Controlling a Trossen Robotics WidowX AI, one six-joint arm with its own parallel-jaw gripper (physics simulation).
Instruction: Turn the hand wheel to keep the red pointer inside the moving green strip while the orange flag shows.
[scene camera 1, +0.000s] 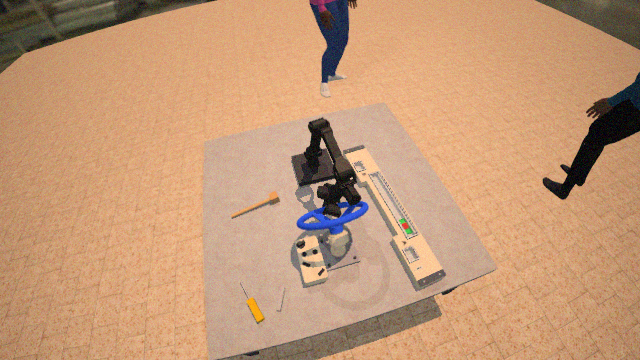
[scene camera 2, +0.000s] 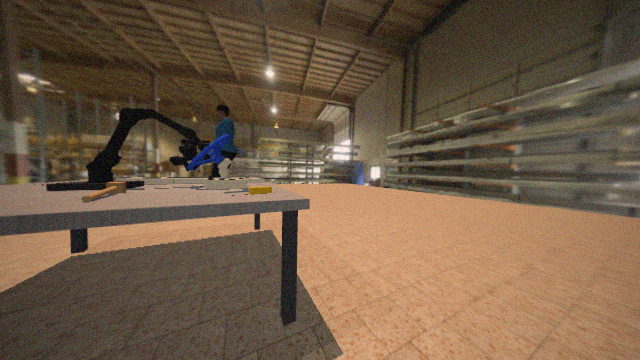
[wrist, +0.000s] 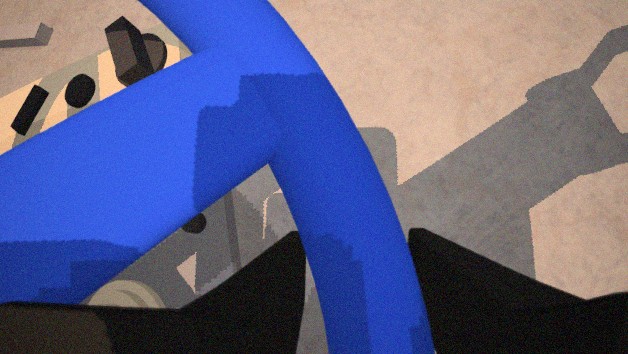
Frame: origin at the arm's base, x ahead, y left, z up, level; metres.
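Where they show: gripper, fingertip midpoint: (scene camera 1: 322, 211) (scene camera 2: 190, 170) (wrist: 356, 243); arm's base, link origin: (scene camera 1: 313, 162) (scene camera 2: 100, 182).
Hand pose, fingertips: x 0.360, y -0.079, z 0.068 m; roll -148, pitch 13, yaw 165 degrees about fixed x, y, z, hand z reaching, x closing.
Note:
Things, the pixels of their centre, and the offset from my fingertips. "spot": a spot on its surface instead. Level surfaces: height alone.
- red pointer, surface spot: (scene camera 1: 405, 226) spot: 0.194 m ahead, 0.338 m left, 0.056 m down
- long cream gauge, surface spot: (scene camera 1: 425, 266) spot: 0.399 m ahead, 0.319 m left, 0.057 m down
- green strip, surface spot: (scene camera 1: 409, 231) spot: 0.224 m ahead, 0.342 m left, 0.056 m down
- wooden mallet, body centre: (scene camera 1: 254, 206) (scene camera 2: 105, 191) 0.211 m back, 0.299 m right, 0.080 m down
- yellow-handled screwdriver, body centre: (scene camera 1: 250, 299) (scene camera 2: 249, 191) 0.245 m ahead, 0.426 m right, 0.082 m down
- thin hex key, body centre: (wrist: 14, 36) (scene camera 1: 280, 298) 0.281 m ahead, 0.301 m right, 0.089 m down
- grey table, surface height: 0.096 m down
The blue hand wheel (scene camera 1: 309, 226) (scene camera 2: 216, 149) (wrist: 290, 105) is mounted tilted on a pale post. My gripper (scene camera 1: 332, 212) (wrist: 356, 243) is shut on the wheel's rim, with one black finger on each side of it in the wrist view. In scene camera 1, the red pointer (scene camera 1: 405, 226) lies in the slot of the long cream gauge (scene camera 1: 425, 266). The green strip (scene camera 1: 409, 231) shows on both sides of the pointer, so the pointer is inside it. An orange flag does not show in these views.
A cream control box (scene camera 1: 314, 274) with black knobs stands beside the wheel post. A wooden mallet (scene camera 1: 254, 206) (scene camera 2: 102, 192), a yellow-handled screwdriver (scene camera 1: 255, 310) (scene camera 2: 260, 190) and a thin hex key (scene camera 1: 282, 300) lie on the grey table (scene camera 1: 225, 165). Two people stand beyond the table.

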